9 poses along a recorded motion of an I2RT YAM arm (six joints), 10 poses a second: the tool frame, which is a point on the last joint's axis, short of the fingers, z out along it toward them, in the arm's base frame.
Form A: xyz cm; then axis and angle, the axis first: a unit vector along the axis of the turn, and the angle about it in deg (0 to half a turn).
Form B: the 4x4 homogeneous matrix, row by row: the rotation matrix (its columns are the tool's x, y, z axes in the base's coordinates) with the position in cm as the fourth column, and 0 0 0 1 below. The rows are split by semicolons. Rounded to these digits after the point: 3 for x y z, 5 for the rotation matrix.
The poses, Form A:
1: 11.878 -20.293 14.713 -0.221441 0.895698 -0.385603 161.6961
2: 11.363 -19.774 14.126 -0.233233 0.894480 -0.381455 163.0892
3: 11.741 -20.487 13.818 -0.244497 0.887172 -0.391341 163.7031
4: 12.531 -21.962 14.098 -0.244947 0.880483 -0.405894 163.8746
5: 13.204 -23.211 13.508 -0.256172 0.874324 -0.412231 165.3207
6: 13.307 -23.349 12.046 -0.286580 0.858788 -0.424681 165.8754
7: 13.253 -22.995 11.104 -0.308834 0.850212 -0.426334 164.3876
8: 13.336 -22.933 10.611 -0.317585 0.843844 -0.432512 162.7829
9: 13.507 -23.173 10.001 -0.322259 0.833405 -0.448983 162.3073
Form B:
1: -0.85381 -0.26555 0.44776 11.878; -0.50775 0.61455 -0.60375 -20.293; -0.11484 -0.74284 -0.65955 14.713; 0 0 0 1
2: -0.85032 -0.29726 0.43428 11.363; -0.51918 0.60883 -0.59981 -19.774; -0.08610 -0.73550 -0.67203 14.126; 0 0 0 1
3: -0.84266 -0.31529 0.43647 11.741; -0.53492 0.58270 -0.61181 -20.487; -0.06143 -0.74903 -0.65968 13.818; 0 0 0 1
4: -0.84302 -0.31013 0.43948 12.531; -0.53559 0.55934 -0.63267 -21.962; -0.04961 -0.76874 -0.63764 14.098; 0 0 0 1
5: -0.83825 -0.33618 0.42932 13.204; -0.54511 0.53657 -0.64417 -23.211; -0.01380 -0.77400 -0.63304 13.508; 0 0 0 1
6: -0.80799 -0.38115 0.44930 13.307; -0.58842 0.48297 -0.64846 -23.349; 0.03016 -0.78833 -0.61451 12.046; 0 0 0 1
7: -0.77587 -0.40072 0.48729 13.253; -0.63020 0.45595 -0.62846 -22.995; 0.02966 -0.79469 -0.60629 11.104; 0 0 0 1
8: -0.75799 -0.39596 0.51834 13.336; -0.65200 0.43705 -0.61959 -22.933; 0.01879 -0.80759 -0.58944 10.611; 0 0 0 1
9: -0.74991 -0.38799 0.53582 13.507; -0.66089 0.40357 -0.63273 -23.173; 0.02925 -0.82861 -0.55906 10.001; 0 0 0 1
